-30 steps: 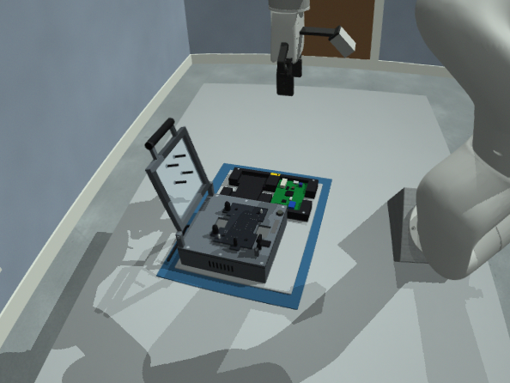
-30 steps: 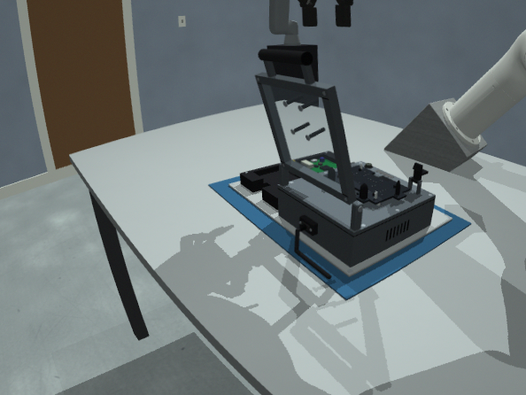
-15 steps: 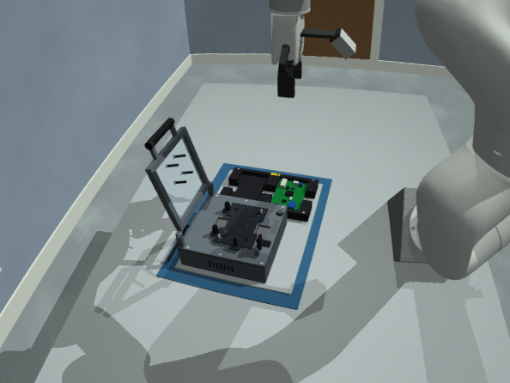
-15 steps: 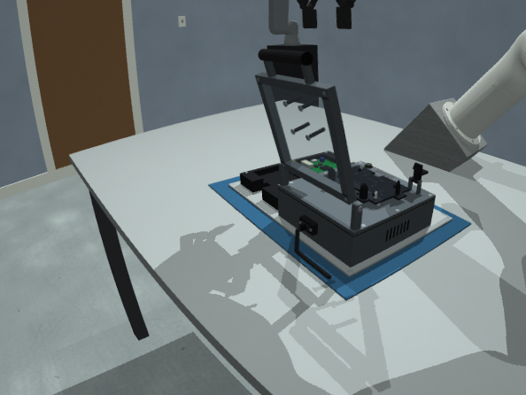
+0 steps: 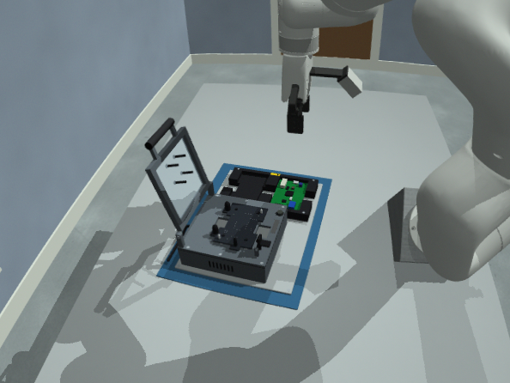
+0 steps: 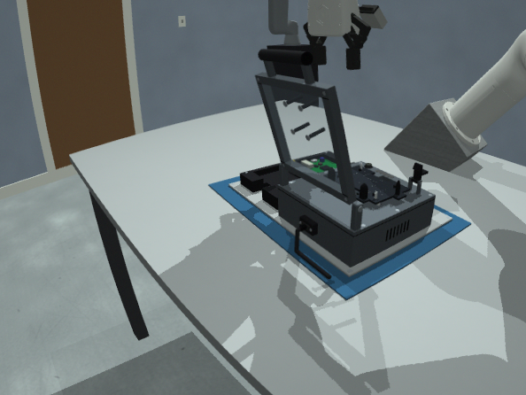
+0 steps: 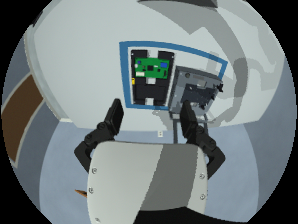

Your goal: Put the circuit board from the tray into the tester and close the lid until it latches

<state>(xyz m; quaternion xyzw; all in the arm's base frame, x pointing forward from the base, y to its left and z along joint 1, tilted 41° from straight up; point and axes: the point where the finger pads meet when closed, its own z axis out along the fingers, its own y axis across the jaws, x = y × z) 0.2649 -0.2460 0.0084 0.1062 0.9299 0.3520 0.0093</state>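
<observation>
Right now the green circuit board is 210 mm below my hand, 20 mm ahead of it and 10 mm to the right of it. From my hand the other things lie so: pin plate: 160 mm below, 150 mm to the left, 130 mm ahead; then lid: 240 mm ahead, 110 mm to the left, 50 mm below; then latch hook: 210 mm to the left, 150 mm below, 70 mm ahead.
</observation>
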